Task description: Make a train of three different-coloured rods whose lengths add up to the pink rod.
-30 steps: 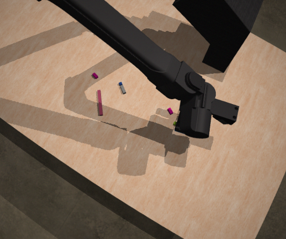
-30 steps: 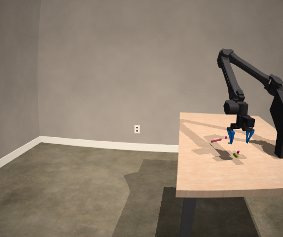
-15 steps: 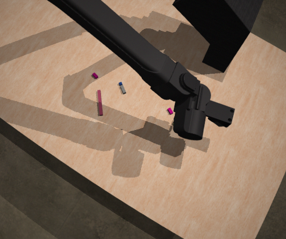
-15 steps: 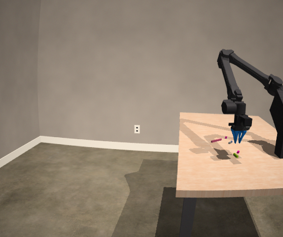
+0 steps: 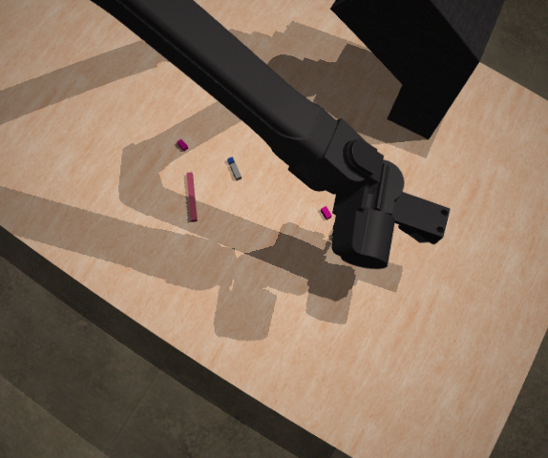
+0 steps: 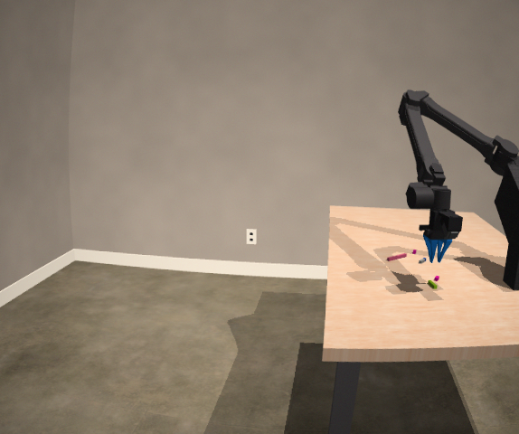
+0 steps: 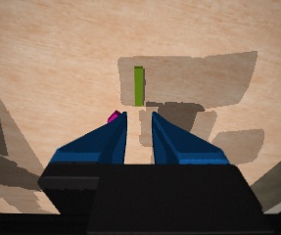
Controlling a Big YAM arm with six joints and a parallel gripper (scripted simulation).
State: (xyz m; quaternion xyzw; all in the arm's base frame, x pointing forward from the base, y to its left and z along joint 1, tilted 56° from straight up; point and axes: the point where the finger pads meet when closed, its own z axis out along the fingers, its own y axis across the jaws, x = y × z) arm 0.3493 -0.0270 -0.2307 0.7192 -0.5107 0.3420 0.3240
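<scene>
My gripper is now 7 cm above the lime rod. The rest, counted from my hand: grey rod (23 cm to the right, 7 cm below); pink rod (27 cm to the right, 8 cm ahead, 7 cm below); blue rod (25 cm to the right, 7 cm below, 1 cm behind).
</scene>
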